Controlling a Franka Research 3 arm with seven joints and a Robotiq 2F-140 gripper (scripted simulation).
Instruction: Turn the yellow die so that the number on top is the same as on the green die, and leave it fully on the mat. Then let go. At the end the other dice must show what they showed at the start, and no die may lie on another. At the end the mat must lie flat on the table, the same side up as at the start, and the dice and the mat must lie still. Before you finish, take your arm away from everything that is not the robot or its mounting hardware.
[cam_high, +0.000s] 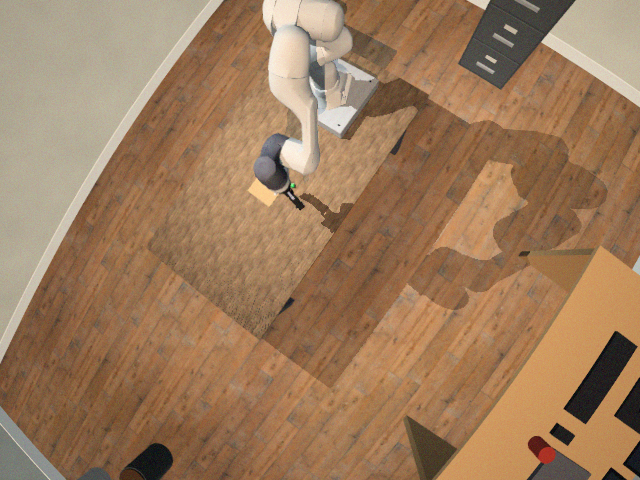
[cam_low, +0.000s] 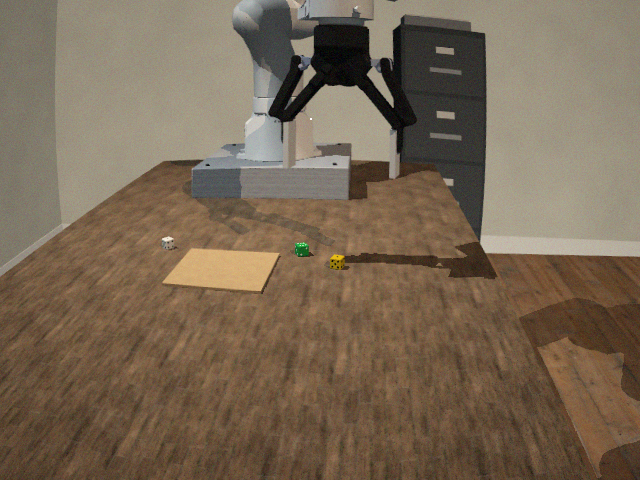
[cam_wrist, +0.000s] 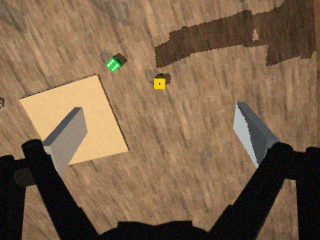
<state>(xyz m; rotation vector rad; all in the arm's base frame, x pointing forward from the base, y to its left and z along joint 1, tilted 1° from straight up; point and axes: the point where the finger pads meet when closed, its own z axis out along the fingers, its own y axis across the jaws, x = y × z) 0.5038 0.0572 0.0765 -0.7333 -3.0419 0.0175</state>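
Now: the yellow die 14 cm below my hand. Also, from my hand: white die: 10 cm behind, 26 cm to the right, 14 cm below; then tan mat: 16 cm to the right, 14 cm below; then green die: 5 cm behind, 5 cm to the right, 14 cm below.
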